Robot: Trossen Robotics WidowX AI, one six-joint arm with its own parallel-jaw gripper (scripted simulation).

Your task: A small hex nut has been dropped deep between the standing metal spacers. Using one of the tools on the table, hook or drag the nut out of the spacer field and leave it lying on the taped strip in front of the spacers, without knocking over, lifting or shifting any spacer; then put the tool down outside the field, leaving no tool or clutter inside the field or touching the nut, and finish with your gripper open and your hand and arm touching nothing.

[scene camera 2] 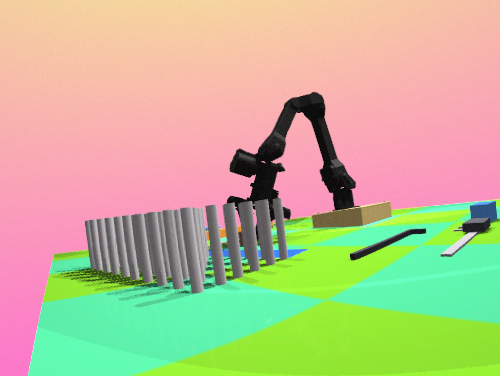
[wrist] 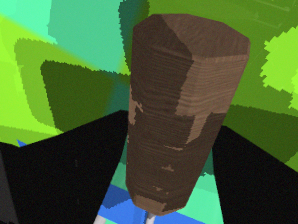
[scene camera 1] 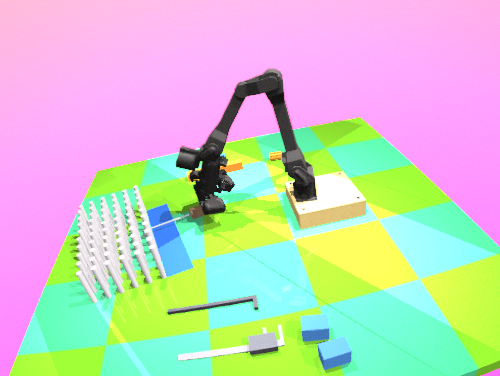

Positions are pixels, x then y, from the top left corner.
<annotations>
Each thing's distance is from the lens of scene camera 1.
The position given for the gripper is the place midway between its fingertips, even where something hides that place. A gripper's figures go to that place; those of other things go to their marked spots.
gripper [scene camera 1: 203, 210]: 122 cm
blue taped strip [scene camera 1: 175, 259]: 108 cm
</annotations>
